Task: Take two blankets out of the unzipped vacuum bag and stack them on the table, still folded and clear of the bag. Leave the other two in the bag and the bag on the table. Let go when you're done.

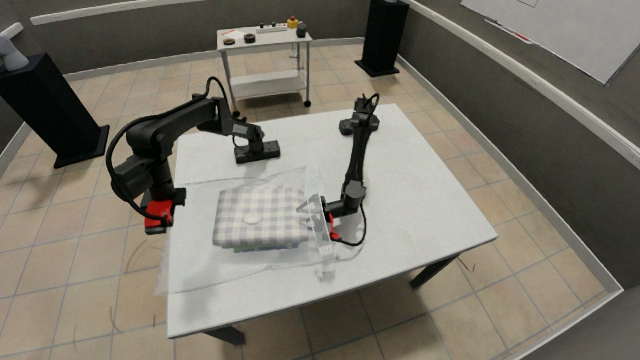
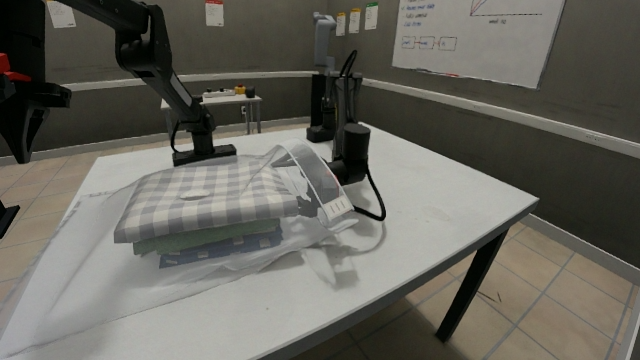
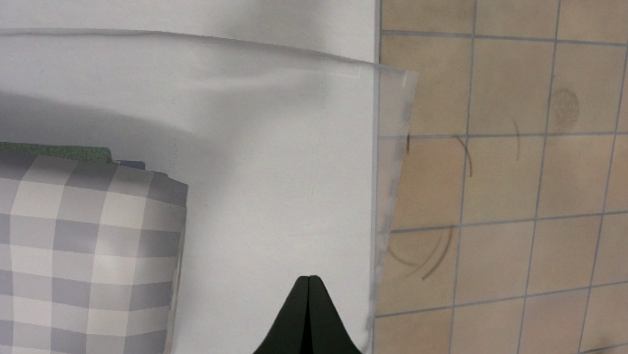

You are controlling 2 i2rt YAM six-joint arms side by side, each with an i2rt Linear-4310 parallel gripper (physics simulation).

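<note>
A grey-and-white checked blanket (image 1: 260, 210) (image 2: 200, 205) (image 3: 95, 240) lies folded on top of a green blanket (image 2: 210, 236) (image 3: 60, 151) and a blue blanket (image 2: 220, 250) (image 3: 131, 164); a fourth cannot be made out. The stack is inside the clear bag (image 1: 200, 277) (image 2: 100, 295) (image 3: 392, 145), with a pale disc above it. The bag's raised mouth is at the stack's right. My left gripper (image 1: 303, 215) is open at this mouth, its fingers seen through the film by the stack's right edge. My right gripper (image 2: 22, 157) (image 3: 309, 290) is shut and empty, above the bag's far end, left of the stack.
The bag's left end hangs past the edge of the white table (image 1: 425, 200) (image 2: 425, 240) (image 3: 300, 15). The arm bases stand along the table's back. A wheeled cart (image 1: 265, 42) and a black pedestal (image 1: 381, 37) stand behind it, another black pedestal (image 1: 45, 105) at the left.
</note>
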